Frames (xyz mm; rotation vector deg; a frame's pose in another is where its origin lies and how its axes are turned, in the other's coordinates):
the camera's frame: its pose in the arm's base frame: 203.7 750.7 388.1 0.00 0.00 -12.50
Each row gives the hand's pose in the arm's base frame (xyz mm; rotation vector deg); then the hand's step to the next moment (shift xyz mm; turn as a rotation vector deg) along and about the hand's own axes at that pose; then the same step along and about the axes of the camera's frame.
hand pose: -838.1 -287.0 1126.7 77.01 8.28 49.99
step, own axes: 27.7 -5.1 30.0 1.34 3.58 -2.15
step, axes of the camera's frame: 38.6 2.2 14.0 -2.42 1.93 3.11
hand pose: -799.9 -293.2 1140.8 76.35 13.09 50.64
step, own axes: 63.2 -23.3 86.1 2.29 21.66 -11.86
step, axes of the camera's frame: 106.9 2.0 22.9 -16.72 6.37 17.18
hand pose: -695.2 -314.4 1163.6 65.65 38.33 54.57
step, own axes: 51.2 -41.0 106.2 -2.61 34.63 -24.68
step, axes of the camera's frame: 123.0 20.4 -6.0 -33.60 5.57 25.59
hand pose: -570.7 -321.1 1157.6 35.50 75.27 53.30
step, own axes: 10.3 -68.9 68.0 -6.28 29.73 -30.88
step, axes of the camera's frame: 83.4 -0.7 -50.2 -37.08 -1.73 22.34
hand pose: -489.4 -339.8 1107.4 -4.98 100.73 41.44
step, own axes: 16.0 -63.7 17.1 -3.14 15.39 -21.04
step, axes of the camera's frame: 43.1 -29.1 -43.6 -22.87 -4.31 12.15
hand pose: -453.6 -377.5 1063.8 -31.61 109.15 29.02
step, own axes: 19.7 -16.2 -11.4 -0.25 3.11 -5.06
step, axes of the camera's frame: -0.8 -23.2 -15.6 -5.22 -1.54 2.40
